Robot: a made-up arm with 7 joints.
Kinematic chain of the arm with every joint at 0, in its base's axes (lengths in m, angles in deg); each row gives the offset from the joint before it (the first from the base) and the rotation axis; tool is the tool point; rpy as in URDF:
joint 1: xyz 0 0 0.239 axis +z
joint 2: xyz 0 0 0 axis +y
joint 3: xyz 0 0 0.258 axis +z
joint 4: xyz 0.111 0 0 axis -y
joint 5: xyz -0.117 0 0.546 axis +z
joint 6: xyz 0 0 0 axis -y
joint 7: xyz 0.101 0 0 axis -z
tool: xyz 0 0 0 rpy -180 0 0
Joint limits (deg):
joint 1: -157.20..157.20
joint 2: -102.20..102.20
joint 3: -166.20..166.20
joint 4: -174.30..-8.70
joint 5: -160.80..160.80
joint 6: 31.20..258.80
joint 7: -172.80..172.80
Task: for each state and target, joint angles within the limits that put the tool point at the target. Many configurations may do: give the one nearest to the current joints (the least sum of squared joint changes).
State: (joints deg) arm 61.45 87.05 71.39 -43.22 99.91 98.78 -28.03
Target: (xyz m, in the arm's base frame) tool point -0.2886 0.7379 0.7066
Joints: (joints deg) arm 63.81 55.45 99.48 -56.95 101.12 99.09 -28.03
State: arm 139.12 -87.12 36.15 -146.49 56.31 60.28 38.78
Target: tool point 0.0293 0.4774 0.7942
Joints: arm 114.75 -48.42 -19.61 -117.46 57.11 76.41 38.78
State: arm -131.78 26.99 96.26 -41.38 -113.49 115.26 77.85
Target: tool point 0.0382 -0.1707 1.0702
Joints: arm -129.42 14.76 97.89 -11.34 -116.59 166.29 77.85
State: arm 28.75 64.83 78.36 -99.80 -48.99 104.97 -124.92
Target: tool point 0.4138 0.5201 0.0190
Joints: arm -16.65 35.22 60.56 -128.12 -50.29 102.41 -124.92
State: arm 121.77 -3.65 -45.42 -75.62 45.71 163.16 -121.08
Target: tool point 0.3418 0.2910 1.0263
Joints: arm 116.28 -12.10 -52.01 -55.70 40.91 143.84 -121.08
